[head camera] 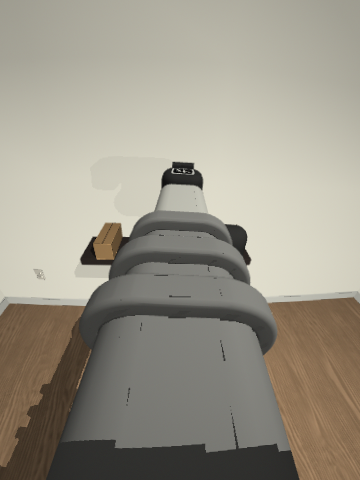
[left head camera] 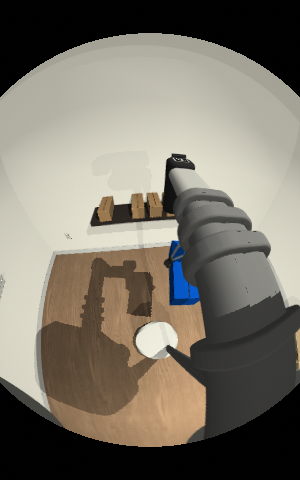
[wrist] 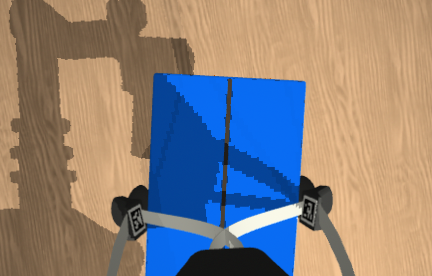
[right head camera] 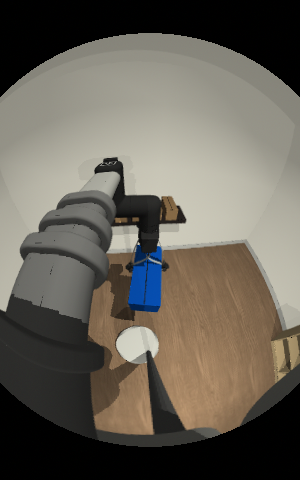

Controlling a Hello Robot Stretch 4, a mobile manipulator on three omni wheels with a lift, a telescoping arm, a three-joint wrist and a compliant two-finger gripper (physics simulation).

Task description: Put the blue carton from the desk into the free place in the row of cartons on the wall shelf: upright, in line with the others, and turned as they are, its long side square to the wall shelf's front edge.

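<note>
The blue carton (left head camera: 179, 287) (right head camera: 145, 287) (wrist: 265, 125) is held in the air over the floor, on the near side of the wall shelf, its long side running toward the shelf. My gripper (right head camera: 148, 267) (wrist: 221, 197) is shut on it, one fingertip on each long side. In the head view the arm hides the carton. The dark wall shelf (head camera: 87, 260) (left head camera: 120, 213) (right head camera: 181, 219) bears upright brown cartons. In the left head view a gap lies between the leftmost brown carton (head camera: 107, 242) (left head camera: 105, 210) and the second brown carton (left head camera: 137, 206). The arm covers part of the row.
The wrist joint (right head camera: 142, 206) hides part of the row in the right head view; the rightmost brown carton (right head camera: 169, 209) shows beside it. The wall stands behind the shelf. A white disc (left head camera: 152, 341) (right head camera: 131, 345) is low in front of the robot. A light wooden rack (right head camera: 275, 355) stands at the far right.
</note>
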